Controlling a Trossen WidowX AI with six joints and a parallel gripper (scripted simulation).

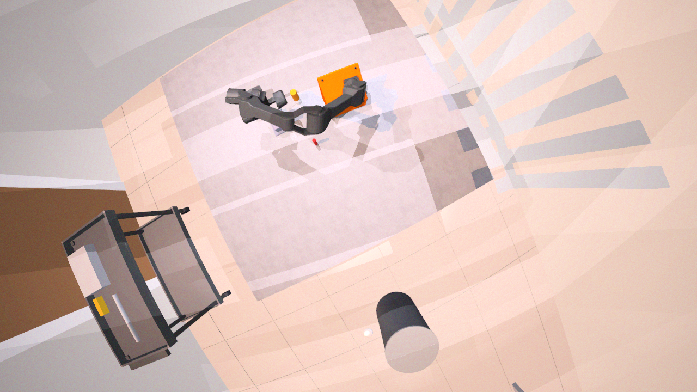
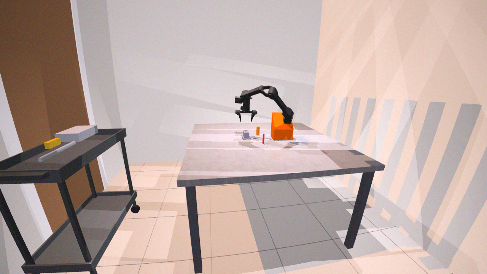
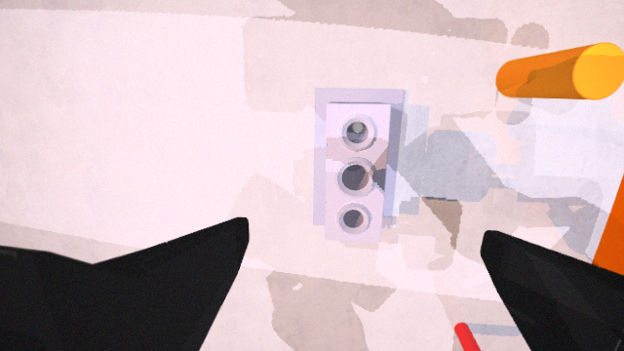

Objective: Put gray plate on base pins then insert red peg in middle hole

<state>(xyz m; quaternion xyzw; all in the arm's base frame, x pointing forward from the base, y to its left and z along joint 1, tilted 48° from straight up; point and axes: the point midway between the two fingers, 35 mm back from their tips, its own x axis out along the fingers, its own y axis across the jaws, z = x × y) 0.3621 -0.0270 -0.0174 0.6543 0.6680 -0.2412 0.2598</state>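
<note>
Right now the red peg is 17 cm to the left of my gripper tip, 13 cm behind it and 10 cm below it. The rest, counted from my gripper tip: orange cylinder 12 cm behind, 10 cm below, 7 cm to the right; then gray plate 10 cm below; then gray base 13 cm below.
</note>
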